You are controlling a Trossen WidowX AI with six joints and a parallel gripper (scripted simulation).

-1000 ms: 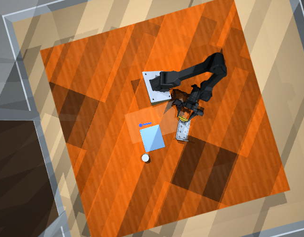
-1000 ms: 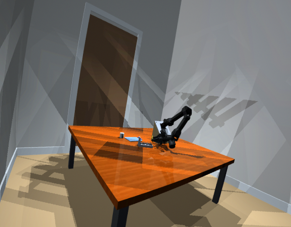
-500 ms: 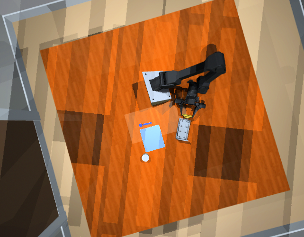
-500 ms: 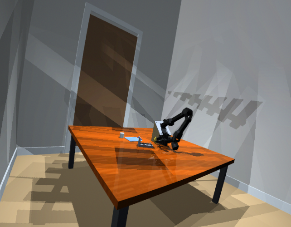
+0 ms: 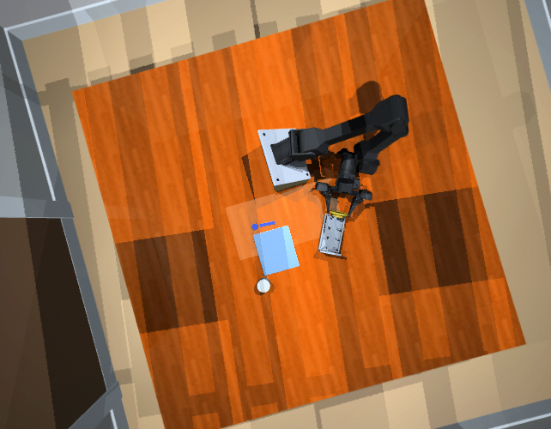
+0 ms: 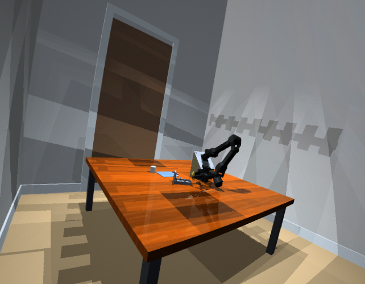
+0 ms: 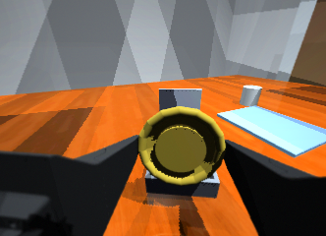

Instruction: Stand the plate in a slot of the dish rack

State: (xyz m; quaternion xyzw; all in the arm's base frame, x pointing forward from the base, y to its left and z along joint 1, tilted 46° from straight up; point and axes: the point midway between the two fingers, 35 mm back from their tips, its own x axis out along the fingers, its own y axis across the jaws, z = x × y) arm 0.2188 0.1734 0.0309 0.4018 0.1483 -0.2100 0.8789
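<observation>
My gripper tip is now 6 cm short of the dish rack, 4 cm above it and 3 cm to the left of it. Also, from my gripper tip: blue utensil 26 cm to the right, 6 cm below, 5 cm behind; plate 1 cm behind.
</observation>
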